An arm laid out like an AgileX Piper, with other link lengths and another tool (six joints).
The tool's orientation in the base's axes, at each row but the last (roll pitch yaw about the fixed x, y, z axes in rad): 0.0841, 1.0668, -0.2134; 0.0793, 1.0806, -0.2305; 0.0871, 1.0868, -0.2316; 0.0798, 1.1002, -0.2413; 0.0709, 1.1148, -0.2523; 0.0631, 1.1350, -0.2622; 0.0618, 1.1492, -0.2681; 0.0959, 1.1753, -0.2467; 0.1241, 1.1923, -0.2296; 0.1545, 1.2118, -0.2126; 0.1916, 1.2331, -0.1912
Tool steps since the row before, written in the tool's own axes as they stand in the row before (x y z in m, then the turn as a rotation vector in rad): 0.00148, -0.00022, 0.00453, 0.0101, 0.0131, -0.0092; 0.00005, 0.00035, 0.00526, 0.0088, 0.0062, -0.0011; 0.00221, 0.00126, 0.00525, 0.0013, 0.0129, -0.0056; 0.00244, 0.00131, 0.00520, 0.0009, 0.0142, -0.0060; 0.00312, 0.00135, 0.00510, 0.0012, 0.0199, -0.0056; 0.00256, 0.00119, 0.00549, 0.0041, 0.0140, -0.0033; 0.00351, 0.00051, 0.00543, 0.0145, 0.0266, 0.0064; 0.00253, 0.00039, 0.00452, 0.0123, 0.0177, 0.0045; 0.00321, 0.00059, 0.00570, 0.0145, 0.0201, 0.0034; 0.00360, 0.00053, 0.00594, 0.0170, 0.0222, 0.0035; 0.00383, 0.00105, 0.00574, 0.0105, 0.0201, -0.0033
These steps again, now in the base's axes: 0.00442, -0.00157, 0.00088, 0.0008, 0.0140, -0.0127; 0.00453, -0.00113, 0.00244, 0.0049, 0.0053, -0.0080; 0.00578, -0.00054, 0.00053, -0.0002, 0.0137, -0.0032; 0.00586, -0.00053, 0.00022, -0.0003, 0.0151, -0.0030; 0.00608, -0.00055, -0.00052, 0.0019, 0.0204, -0.0029; 0.00612, -0.00077, 0.00002, 0.0032, 0.0138, -0.0047; 0.00623, -0.00153, -0.00097, 0.0197, 0.0217, -0.0099; 0.00499, -0.00130, -0.00059, 0.0143, 0.0141, -0.0090; 0.00631, -0.00160, -0.00087, 0.0150, 0.0166, -0.0113; 0.00660, -0.00182, -0.00128, 0.0166, 0.0183, -0.0135; 0.00664, -0.00135, -0.00168, 0.0078, 0.0192, -0.0097
